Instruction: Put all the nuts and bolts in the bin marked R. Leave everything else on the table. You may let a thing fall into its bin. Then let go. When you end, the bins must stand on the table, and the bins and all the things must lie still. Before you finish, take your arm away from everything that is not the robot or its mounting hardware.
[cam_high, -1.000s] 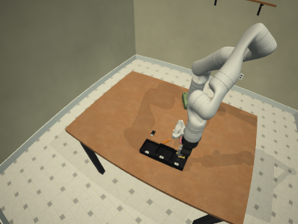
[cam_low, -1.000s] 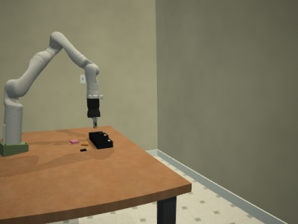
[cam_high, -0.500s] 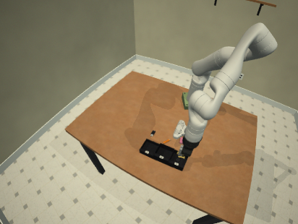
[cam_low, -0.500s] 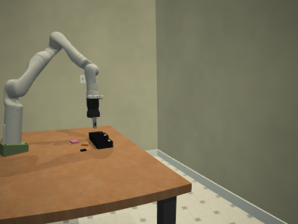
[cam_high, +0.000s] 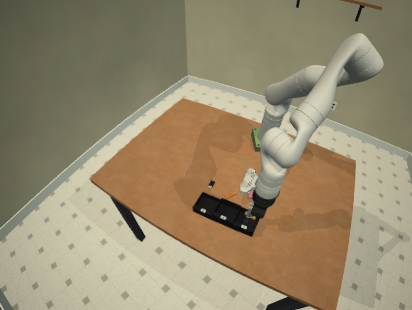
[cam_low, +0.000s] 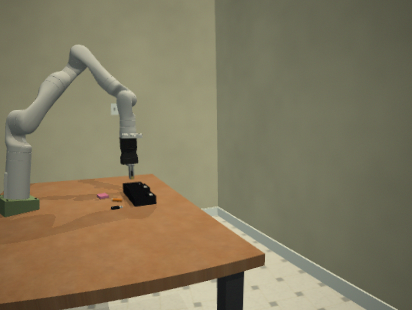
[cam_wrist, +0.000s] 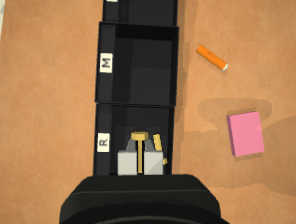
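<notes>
Right now my hand is 7 cm above the dark hex nut. The rest, counted from my hand: pink eraser: 13 cm behind, 1 cm to the right, 8 cm below; orange marker: 9 cm behind, 10 cm to the right, 8 cm below; black bin tray: 9 cm to the right, 6 cm below.
</notes>
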